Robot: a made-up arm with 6 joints.
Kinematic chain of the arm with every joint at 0, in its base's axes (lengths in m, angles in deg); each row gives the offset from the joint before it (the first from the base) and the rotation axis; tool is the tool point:
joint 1: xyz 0 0 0.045 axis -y
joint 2: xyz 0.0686 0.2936 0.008 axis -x
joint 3: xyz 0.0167 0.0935 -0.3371 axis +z
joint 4: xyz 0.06 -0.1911 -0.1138 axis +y
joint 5: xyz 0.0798 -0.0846 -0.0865 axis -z
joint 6: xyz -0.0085 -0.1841 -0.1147 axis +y
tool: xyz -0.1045 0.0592 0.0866
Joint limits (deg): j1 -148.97..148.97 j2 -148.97..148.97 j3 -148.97..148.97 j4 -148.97..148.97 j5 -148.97..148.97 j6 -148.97..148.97
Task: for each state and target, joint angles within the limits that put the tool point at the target. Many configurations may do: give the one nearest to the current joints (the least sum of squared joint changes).
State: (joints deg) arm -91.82 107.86 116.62 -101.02 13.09 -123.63
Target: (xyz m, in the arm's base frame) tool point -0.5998 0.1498 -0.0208
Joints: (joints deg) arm -102.70 86.10 132.21 -128.50 3.12 -134.04
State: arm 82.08 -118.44 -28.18 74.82 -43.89 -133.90
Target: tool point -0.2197 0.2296 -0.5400
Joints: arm 125.47 -148.97 -78.90 120.60 -37.28 -127.79
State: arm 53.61 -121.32 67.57 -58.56 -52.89 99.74
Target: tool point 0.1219 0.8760 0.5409
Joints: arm 47.02 -80.65 71.05 -14.86 -50.47 120.16
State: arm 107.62 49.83 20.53 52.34 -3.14 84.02
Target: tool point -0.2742 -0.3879 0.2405
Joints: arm 119.75 80.28 20.24 50.80 -3.59 93.77
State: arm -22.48 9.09 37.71 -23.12 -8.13 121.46
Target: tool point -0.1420 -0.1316 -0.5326
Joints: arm -55.97 15.89 5.07 -13.76 2.63 116.64
